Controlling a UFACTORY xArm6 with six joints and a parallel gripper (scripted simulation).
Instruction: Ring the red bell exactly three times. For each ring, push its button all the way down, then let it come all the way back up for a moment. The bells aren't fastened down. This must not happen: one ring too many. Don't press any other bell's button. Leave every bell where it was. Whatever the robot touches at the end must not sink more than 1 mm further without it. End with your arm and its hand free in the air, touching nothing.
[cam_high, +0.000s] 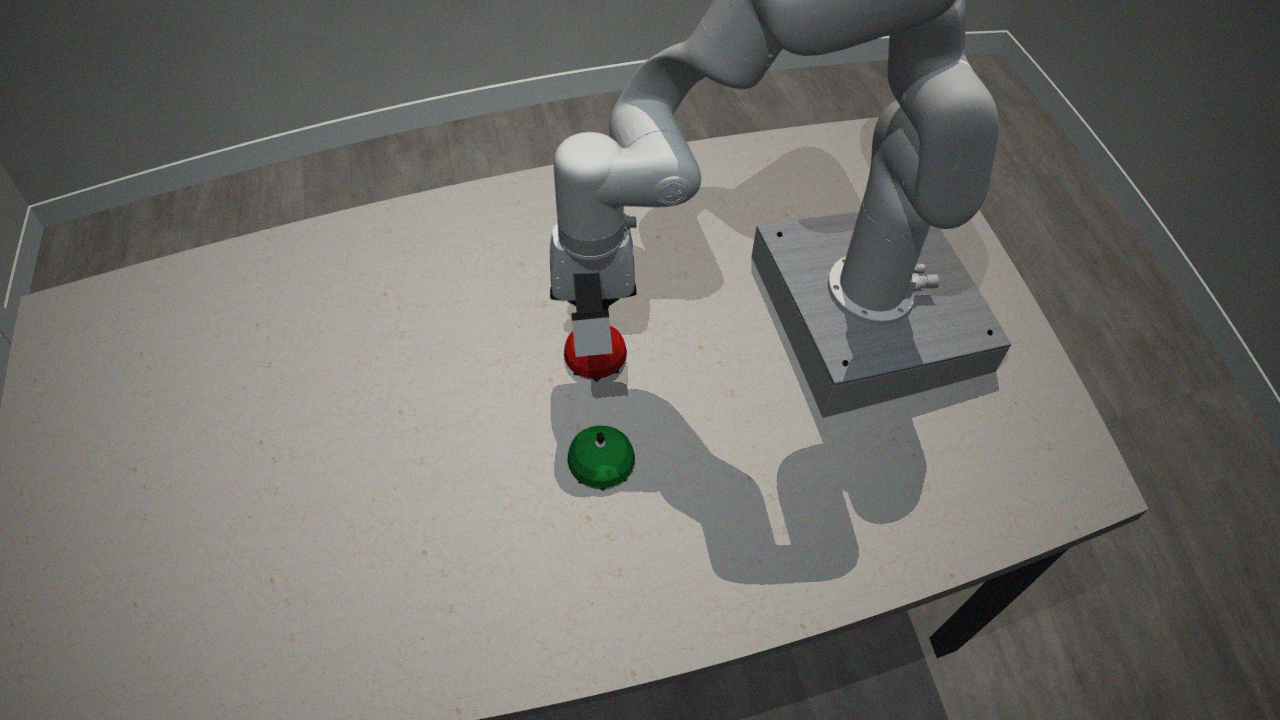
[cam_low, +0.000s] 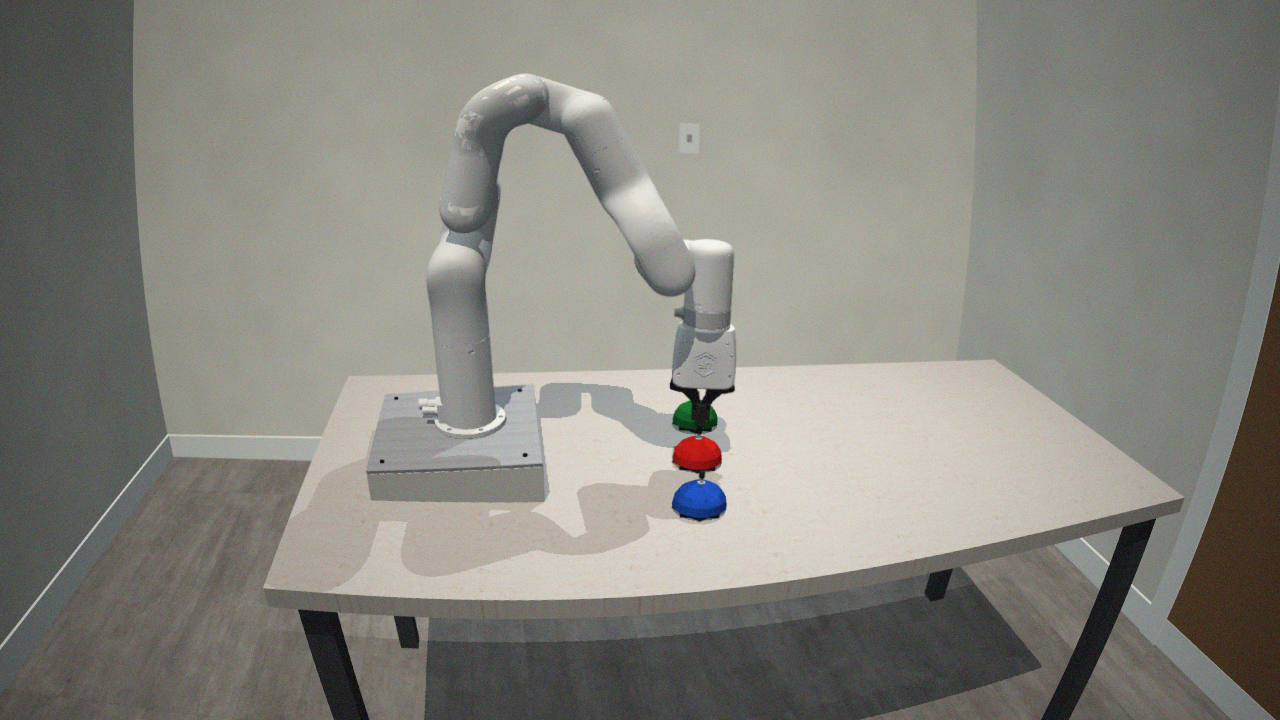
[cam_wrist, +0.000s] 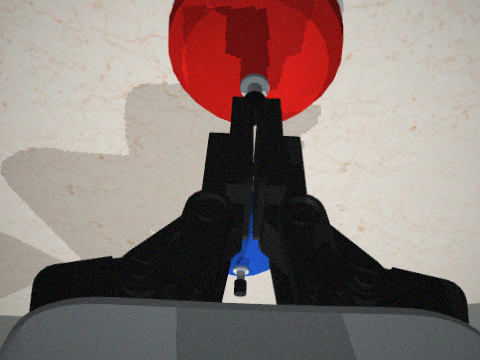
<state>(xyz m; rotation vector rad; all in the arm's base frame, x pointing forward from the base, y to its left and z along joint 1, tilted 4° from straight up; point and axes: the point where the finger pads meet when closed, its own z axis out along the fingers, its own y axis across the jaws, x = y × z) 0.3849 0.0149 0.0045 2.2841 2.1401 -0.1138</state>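
Now: the red bell 50 mm below my hand. Round my hand: blue bell (160 mm to the right, 50 mm below, 10 mm behind); then green bell (160 mm to the left, 50 mm below, 10 mm ahead).
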